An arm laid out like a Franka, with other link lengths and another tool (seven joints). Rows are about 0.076 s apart.
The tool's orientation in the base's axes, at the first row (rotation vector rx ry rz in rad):
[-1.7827, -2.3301, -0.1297]
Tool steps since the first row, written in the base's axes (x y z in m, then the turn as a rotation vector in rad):
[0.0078, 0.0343, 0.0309, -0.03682, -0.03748, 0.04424]
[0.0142, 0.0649, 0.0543, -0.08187, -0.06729, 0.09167]
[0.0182, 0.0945, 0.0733, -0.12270, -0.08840, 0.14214]
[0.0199, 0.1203, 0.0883, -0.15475, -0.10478, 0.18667]
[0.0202, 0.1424, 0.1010, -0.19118, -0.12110, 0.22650]
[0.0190, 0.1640, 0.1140, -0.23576, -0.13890, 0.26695]
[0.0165, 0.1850, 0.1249, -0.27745, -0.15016, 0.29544]
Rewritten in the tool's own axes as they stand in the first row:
[0.0371, 0.0150, -0.0244, -0.01670, -0.04783, -0.04638]
[0.0694, 0.0280, -0.0420, -0.02343, -0.10170, -0.09350]
[0.1004, 0.0388, -0.0552, -0.02233, -0.14935, -0.14237]
[0.1276, 0.0465, -0.0651, -0.02024, -0.18697, -0.18548]
[0.1511, 0.0520, -0.0732, -0.01801, -0.22854, -0.22352]
[0.1746, 0.0559, -0.0816, -0.01501, -0.27837, -0.26157]
[0.1974, 0.0585, -0.0879, -0.00911, -0.32304, -0.28701]

